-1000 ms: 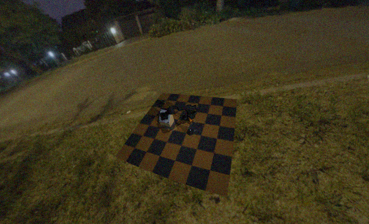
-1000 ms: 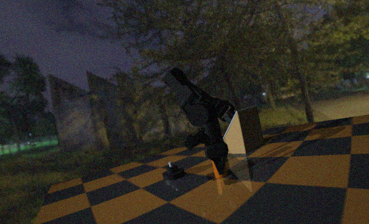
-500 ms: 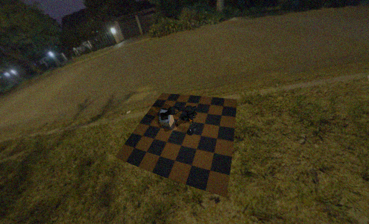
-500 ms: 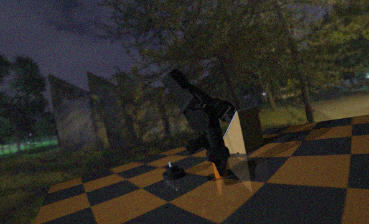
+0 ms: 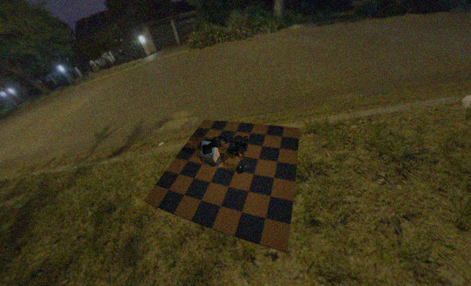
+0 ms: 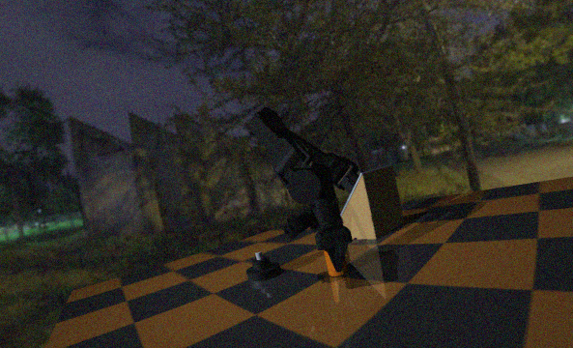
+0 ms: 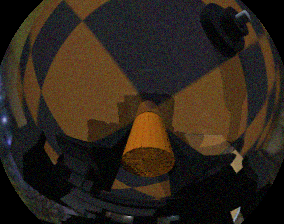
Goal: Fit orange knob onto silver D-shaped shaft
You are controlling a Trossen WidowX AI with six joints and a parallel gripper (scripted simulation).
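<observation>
My gripper tip is now 70 mm short of the round pedestal, 190 mm to the left of it and 20 mm below it. Also, from my gripper tip: orange knob 30 mm above.
</observation>
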